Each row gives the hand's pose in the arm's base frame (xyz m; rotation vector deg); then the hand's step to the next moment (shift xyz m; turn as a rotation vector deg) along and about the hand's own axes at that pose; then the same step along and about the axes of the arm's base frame.
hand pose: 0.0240 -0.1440 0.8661 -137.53 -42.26 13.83
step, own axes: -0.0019 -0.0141 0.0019 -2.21 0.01 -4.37
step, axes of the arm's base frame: -0.0085 0.0092 0.0070 -0.36 -3.44 3.47
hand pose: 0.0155 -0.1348 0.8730 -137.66 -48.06 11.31
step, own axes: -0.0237 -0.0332 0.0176 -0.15 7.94 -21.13
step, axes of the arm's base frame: -0.0417 0.0150 0.0033 10.71 -15.19 12.81
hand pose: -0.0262 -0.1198 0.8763 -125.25 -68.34 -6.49
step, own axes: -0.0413 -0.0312 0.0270 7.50 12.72 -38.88
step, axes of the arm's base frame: -0.0544 -0.0026 -0.0210 22.78 -21.57 27.30
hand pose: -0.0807 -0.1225 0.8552 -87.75 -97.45 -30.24
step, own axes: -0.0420 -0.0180 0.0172 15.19 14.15 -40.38
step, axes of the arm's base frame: -0.0228 -0.0177 -0.0394 24.72 -17.47 33.84
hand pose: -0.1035 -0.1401 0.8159 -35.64 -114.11 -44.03
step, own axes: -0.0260 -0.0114 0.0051 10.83 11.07 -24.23
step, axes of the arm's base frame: 0.0020 -0.0074 -0.0278 15.76 -8.50 22.50
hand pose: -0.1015 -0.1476 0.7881 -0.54 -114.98 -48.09
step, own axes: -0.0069 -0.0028 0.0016 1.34 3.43 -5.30
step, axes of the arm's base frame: 0.0018 0.0009 -0.0073 4.36 -0.77 4.70
